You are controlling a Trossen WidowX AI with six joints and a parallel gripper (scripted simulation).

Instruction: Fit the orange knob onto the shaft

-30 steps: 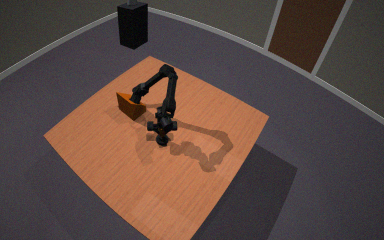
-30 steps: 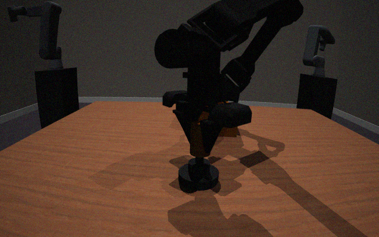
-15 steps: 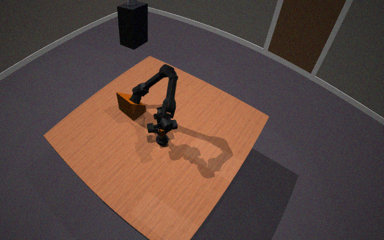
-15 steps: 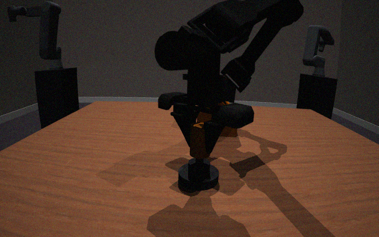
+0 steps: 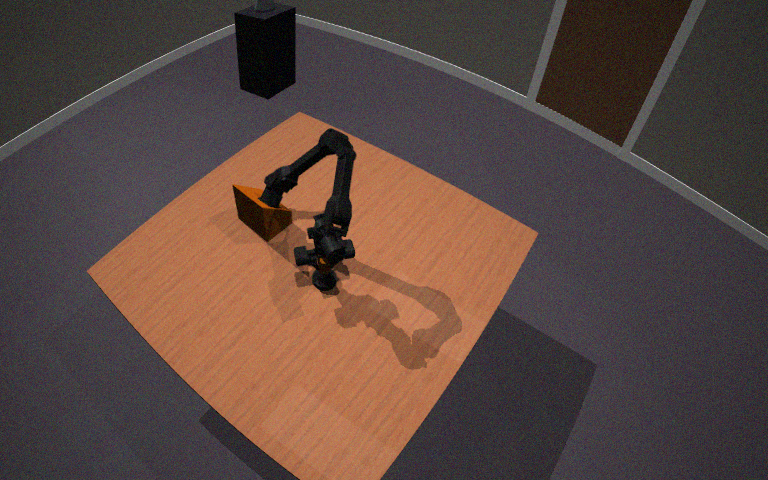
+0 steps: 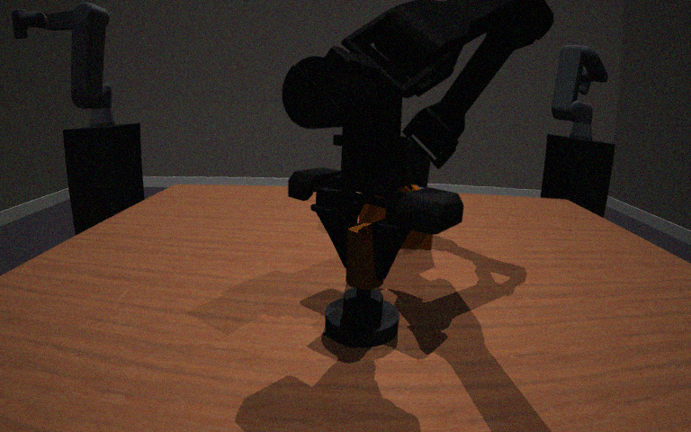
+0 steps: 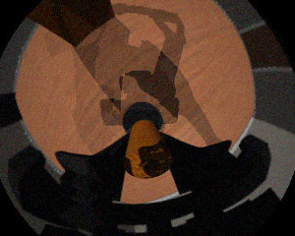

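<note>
Now: the orange knob 20 mm above my gripper tip. The rest, counted from my gripper tip: dark round pedestal: 40 mm below.
</note>
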